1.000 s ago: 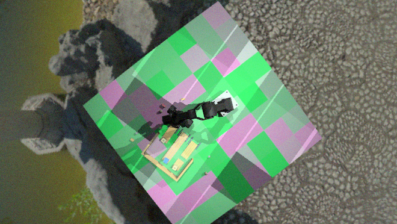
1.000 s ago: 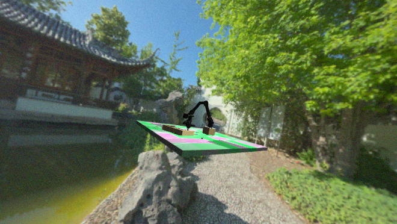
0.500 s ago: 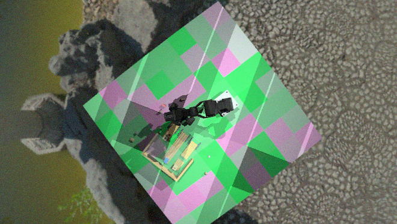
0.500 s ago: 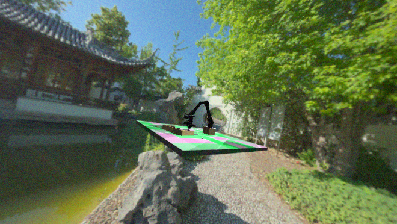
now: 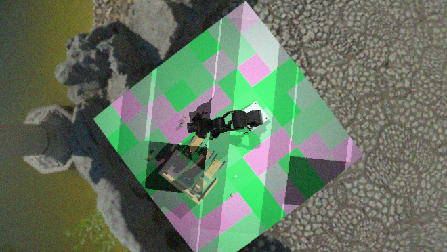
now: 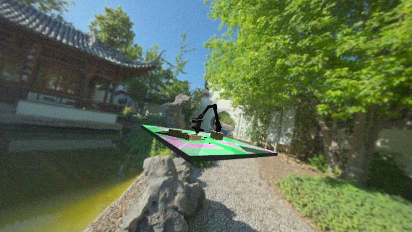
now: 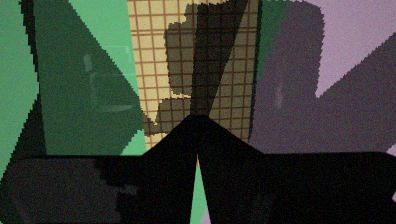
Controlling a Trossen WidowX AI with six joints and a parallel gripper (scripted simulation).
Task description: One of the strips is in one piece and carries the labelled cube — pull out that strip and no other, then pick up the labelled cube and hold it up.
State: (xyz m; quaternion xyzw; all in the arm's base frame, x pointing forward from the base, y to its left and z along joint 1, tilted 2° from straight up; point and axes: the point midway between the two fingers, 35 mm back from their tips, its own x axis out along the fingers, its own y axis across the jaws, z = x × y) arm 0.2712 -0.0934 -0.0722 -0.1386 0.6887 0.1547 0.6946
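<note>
The tan gridded strip is 90 mm ahead of my gripper tip and 40 mm to the left of it. Round my gripper tip: white cube 210 mm ahead, 20 mm to the left.
</note>
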